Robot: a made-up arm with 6 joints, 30 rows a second.
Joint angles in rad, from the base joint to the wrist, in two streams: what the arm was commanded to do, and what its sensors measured. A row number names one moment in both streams.
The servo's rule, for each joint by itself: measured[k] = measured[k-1] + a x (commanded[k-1-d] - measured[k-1]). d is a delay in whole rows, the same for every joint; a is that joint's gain. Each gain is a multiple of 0.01, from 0.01 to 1. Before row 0 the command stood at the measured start. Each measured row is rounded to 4 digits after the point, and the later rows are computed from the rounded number. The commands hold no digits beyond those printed.
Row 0, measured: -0.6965 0.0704 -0.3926 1.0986 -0.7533 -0.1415
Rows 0 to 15, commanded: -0.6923 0.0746 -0.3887 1.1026 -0.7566 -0.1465; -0.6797 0.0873 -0.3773 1.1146 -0.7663 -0.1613; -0.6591 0.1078 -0.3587 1.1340 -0.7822 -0.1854; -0.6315 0.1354 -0.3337 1.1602 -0.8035 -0.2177; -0.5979 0.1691 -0.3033 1.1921 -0.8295 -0.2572; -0.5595 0.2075 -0.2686 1.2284 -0.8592 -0.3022; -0.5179 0.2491 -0.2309 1.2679 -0.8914 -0.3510; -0.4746 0.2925 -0.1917 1.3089 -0.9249 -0.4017; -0.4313 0.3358 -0.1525 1.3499 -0.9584 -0.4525; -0.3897 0.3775 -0.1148 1.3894 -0.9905 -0.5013; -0.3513 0.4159 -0.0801 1.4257 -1.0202 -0.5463; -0.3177 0.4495 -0.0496 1.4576 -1.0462 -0.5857; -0.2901 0.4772 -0.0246 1.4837 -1.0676 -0.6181; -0.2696 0.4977 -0.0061 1.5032 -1.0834 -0.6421; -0.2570 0.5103 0.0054 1.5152 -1.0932 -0.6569; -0.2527 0.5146 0.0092 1.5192 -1.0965 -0.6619
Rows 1 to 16, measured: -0.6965 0.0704 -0.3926 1.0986 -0.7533 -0.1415; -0.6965 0.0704 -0.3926 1.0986 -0.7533 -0.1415; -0.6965 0.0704 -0.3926 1.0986 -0.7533 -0.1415; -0.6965 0.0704 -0.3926 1.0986 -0.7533 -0.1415; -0.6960 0.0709 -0.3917 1.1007 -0.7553 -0.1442; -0.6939 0.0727 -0.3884 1.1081 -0.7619 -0.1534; -0.6894 0.0766 -0.3816 1.1218 -0.7741 -0.1707; -0.6819 0.0831 -0.3706 1.1422 -0.7917 -0.1961; -0.6710 0.0926 -0.3551 1.1686 -0.8144 -0.2291; -0.6565 0.1052 -0.3352 1.2003 -0.8413 -0.2686; -0.6385 0.1210 -0.3112 1.2361 -0.8714 -0.3131; -0.6172 0.1399 -0.2837 1.2747 -0.9035 -0.3609; -0.5930 0.1614 -0.2535 1.3146 -0.9364 -0.4104; -0.5666 0.1852 -0.2216 1.3542 -0.9689 -0.4595; -0.5386 0.2106 -0.1891 1.3921 -0.9997 -0.5064; -0.5099 0.2369 -0.1570 1.4268 -1.0276 -0.5492
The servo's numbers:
d 4
a 0.13 0.11 0.23 0.53 0.60 0.54

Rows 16 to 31, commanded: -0.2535 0.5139 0.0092 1.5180 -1.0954 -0.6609; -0.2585 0.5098 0.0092 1.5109 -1.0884 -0.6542; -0.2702 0.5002 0.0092 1.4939 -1.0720 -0.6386; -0.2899 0.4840 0.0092 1.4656 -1.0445 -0.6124; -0.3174 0.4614 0.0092 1.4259 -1.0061 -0.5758; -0.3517 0.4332 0.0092 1.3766 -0.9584 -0.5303; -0.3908 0.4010 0.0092 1.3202 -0.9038 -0.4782; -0.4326 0.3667 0.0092 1.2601 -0.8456 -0.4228; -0.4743 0.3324 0.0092 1.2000 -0.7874 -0.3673; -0.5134 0.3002 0.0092 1.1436 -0.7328 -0.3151; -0.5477 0.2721 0.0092 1.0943 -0.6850 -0.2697; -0.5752 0.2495 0.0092 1.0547 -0.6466 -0.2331; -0.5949 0.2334 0.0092 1.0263 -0.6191 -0.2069; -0.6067 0.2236 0.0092 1.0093 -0.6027 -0.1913; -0.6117 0.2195 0.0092 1.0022 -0.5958 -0.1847; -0.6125 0.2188 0.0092 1.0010 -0.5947 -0.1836
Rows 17 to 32, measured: -0.4813 0.2633 -0.1265 1.4570 -1.0516 -0.5864; -0.4538 0.2891 -0.0988 1.4815 -1.0707 -0.6165; -0.4282 0.3134 -0.0748 1.4994 -1.0842 -0.6383; -0.4054 0.3355 -0.0555 1.5099 -1.0916 -0.6510; -0.3857 0.3551 -0.0406 1.5142 -1.0939 -0.6563; -0.3692 0.3721 -0.0291 1.5125 -1.0906 -0.6552; -0.3563 0.3862 -0.0203 1.5026 -1.0794 -0.6462; -0.3477 0.3970 -0.0135 1.4830 -1.0585 -0.6279; -0.3438 0.4041 -0.0083 1.4527 -1.0271 -0.5998; -0.3448 0.4073 -0.0043 1.4124 -0.9859 -0.5623; -0.3508 0.4066 -0.0012 1.3635 -0.9366 -0.5169; -0.3614 0.4022 0.0012 1.3087 -0.8820 -0.4661; -0.3761 0.3945 0.0030 1.2511 -0.8252 -0.4127; -0.3939 0.3841 0.0044 1.1941 -0.7698 -0.3600; -0.4139 0.3718 0.0055 1.1412 -0.7189 -0.3112; -0.4349 0.3583 0.0064 1.0954 -0.6755 -0.2690
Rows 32 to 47, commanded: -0.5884 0.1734 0.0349 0.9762 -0.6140 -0.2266; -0.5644 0.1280 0.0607 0.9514 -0.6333 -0.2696; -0.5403 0.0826 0.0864 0.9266 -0.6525 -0.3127; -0.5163 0.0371 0.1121 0.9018 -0.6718 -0.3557; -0.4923 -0.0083 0.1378 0.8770 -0.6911 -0.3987; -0.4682 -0.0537 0.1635 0.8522 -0.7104 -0.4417; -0.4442 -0.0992 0.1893 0.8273 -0.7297 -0.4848; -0.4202 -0.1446 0.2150 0.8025 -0.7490 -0.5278; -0.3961 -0.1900 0.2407 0.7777 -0.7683 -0.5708; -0.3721 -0.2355 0.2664 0.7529 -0.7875 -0.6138; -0.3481 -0.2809 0.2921 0.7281 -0.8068 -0.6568; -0.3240 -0.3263 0.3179 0.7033 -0.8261 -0.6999; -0.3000 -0.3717 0.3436 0.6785 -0.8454 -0.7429; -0.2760 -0.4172 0.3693 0.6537 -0.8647 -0.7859; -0.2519 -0.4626 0.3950 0.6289 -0.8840 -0.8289; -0.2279 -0.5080 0.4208 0.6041 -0.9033 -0.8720
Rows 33 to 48, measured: -0.4557 0.3446 0.0070 1.0588 -0.6417 -0.2355; -0.4753 0.3313 0.0075 1.0326 -0.6183 -0.2116; -0.4930 0.3190 0.0079 1.0165 -0.6048 -0.1971; -0.5085 0.3080 0.0082 1.0083 -0.5987 -0.1898; -0.5189 0.2932 0.0143 0.9913 -0.6079 -0.2097; -0.5248 0.2750 0.0250 0.9702 -0.6231 -0.2420; -0.5268 0.2538 0.0391 0.9471 -0.6407 -0.2802; -0.5254 0.2300 0.0559 0.9231 -0.6594 -0.3210; -0.5211 0.2038 0.0747 0.8987 -0.6784 -0.3630; -0.5142 0.1755 0.0951 0.8741 -0.6976 -0.4055; -0.5051 0.1453 0.1168 0.8493 -0.7169 -0.4483; -0.4941 0.1134 0.1394 0.8245 -0.7362 -0.4912; -0.4814 0.0800 0.1627 0.7997 -0.7555 -0.5342; -0.4672 0.0453 0.1866 0.7749 -0.7747 -0.5772; -0.4517 0.0094 0.2109 0.7501 -0.7940 -0.6202; -0.4351 -0.0275 0.2355 0.7253 -0.8133 -0.6632
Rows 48 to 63, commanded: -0.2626 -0.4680 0.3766 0.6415 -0.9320 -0.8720; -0.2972 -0.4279 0.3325 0.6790 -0.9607 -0.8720; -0.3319 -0.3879 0.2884 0.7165 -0.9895 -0.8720; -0.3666 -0.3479 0.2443 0.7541 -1.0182 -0.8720; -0.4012 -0.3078 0.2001 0.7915 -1.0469 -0.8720; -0.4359 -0.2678 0.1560 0.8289 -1.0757 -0.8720; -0.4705 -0.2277 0.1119 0.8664 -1.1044 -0.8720; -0.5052 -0.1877 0.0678 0.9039 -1.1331 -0.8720; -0.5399 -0.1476 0.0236 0.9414 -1.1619 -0.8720; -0.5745 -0.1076 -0.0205 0.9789 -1.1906 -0.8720; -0.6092 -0.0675 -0.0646 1.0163 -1.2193 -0.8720; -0.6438 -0.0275 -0.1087 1.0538 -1.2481 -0.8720; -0.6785 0.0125 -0.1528 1.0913 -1.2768 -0.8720; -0.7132 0.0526 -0.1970 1.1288 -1.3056 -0.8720; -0.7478 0.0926 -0.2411 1.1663 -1.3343 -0.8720; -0.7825 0.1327 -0.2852 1.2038 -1.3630 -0.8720
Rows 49 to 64, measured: -0.4175 -0.0654 0.2604 0.7005 -0.8326 -0.7062; -0.3991 -0.1041 0.2854 0.6757 -0.8519 -0.7492; -0.3800 -0.1435 0.3106 0.6509 -0.8712 -0.7922; -0.3602 -0.1836 0.3359 0.6261 -0.8905 -0.8353; -0.3475 -0.2149 0.3453 0.6343 -0.9154 -0.8551; -0.3410 -0.2383 0.3424 0.6580 -0.9426 -0.8642; -0.3398 -0.2548 0.3300 0.6890 -0.9707 -0.8684; -0.3433 -0.2650 0.3103 0.7235 -0.9992 -0.8703; -0.3508 -0.2697 0.2850 0.7595 -1.0278 -0.8712; -0.3619 -0.2695 0.2553 0.7963 -1.0565 -0.8716; -0.3760 -0.2649 0.2223 0.8335 -1.0852 -0.8718; -0.3928 -0.2564 0.1868 0.8708 -1.1139 -0.8719; -0.4119 -0.2444 0.1493 0.9082 -1.1427 -0.8720; -0.4330 -0.2294 0.1102 0.9457 -1.1714 -0.8720; -0.4559 -0.2116 0.0700 0.9831 -1.2001 -0.8720; -0.4803 -0.1913 0.0289 1.0206 -1.2289 -0.8720
